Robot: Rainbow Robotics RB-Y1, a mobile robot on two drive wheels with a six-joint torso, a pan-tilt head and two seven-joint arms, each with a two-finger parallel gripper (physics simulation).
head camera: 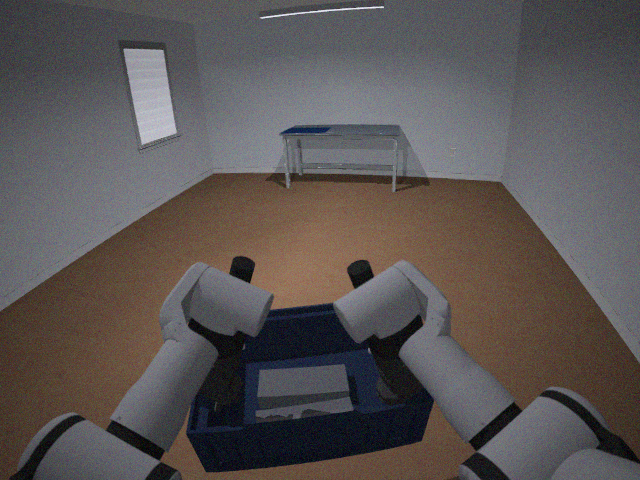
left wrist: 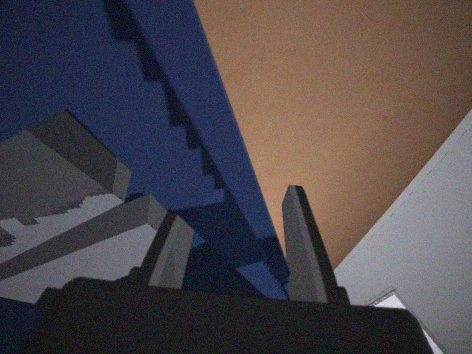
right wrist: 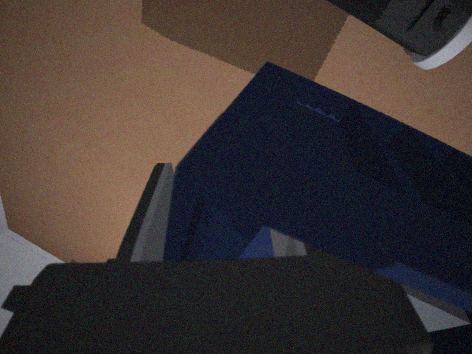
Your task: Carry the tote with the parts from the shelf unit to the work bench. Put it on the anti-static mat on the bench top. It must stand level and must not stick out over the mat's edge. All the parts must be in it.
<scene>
my right gripper: head camera 416, 398; right wrist 220, 174; not seen in the left wrist view (out of frame)
dark blue tote: head camera; left wrist; right wrist 289, 154
same spot on dark blue tote: (left wrist: 147, 87) = (head camera: 197, 426)
</scene>
